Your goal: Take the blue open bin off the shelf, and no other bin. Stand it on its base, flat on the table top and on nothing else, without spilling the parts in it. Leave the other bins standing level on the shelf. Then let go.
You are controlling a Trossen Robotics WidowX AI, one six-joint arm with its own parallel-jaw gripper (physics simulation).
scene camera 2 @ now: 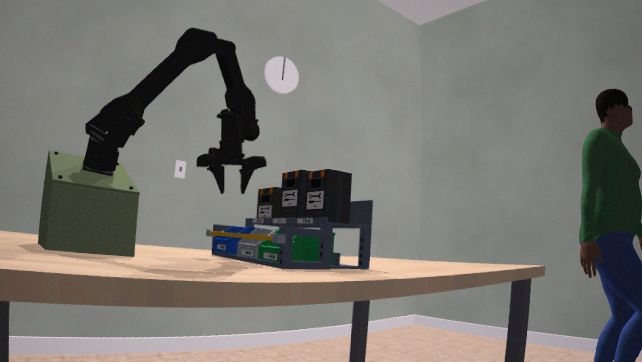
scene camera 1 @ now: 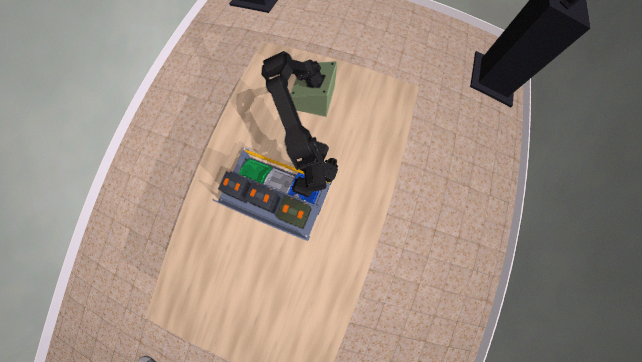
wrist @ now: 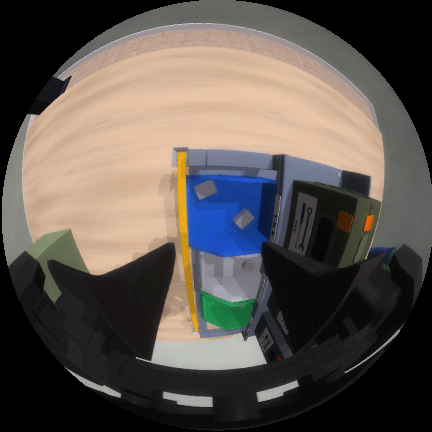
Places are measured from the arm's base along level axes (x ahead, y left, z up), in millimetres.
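Where they show: gripper, fingertip midpoint: (scene camera 2: 232,193) (wrist: 218,248); arm's base, origin of the base link: (scene camera 2: 97,168) (scene camera 1: 316,81).
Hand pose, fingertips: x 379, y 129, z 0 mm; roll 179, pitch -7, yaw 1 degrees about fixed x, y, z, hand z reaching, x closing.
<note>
Each offset is from my fingertips to the top centre of the thing. Level surfaces: height alone.
The blue open bin {dz -84, dx +39, dy -13 mm} (scene camera 1: 312,197) (scene camera 2: 233,243) (wrist: 222,226) stands in the lower tier of the grey shelf (scene camera 1: 260,216) (scene camera 2: 365,240) (wrist: 240,158), at the end nearest the olive top case. Two small grey parts, one part {dz -140, dx +4, dy +16 mm} (wrist: 205,190) near the yellow bar and another part {dz -143, dx +69, dy -35 mm} (wrist: 243,219) near the middle, lie in it. My gripper (scene camera 2: 233,192) (wrist: 218,248) is open and empty, pointing down, well above the lower bins. In the wrist view its fingertips appear beside the lower edge of the blue bin. In scene camera 1 the gripper covers part of the bin.
A yellow bar {dz -104, dx -27, dy -120 mm} (scene camera 2: 247,235) (wrist: 183,200) crosses the lower tier's front. A grey bin {dz -88, dx +60, dy -119 mm} (scene camera 2: 248,249) (wrist: 225,280) and a green bin {dz -88, dx +61, dy -231 mm} (scene camera 1: 254,171) (wrist: 227,312) stand beside the blue one. Olive {dz +30, dx +139, dy -5 mm} (scene camera 1: 293,212) (scene camera 2: 265,202) and two dark cases stand on the upper tier. The shelf stands on the table {dz -169 mm} (scene camera 1: 250,280).
</note>
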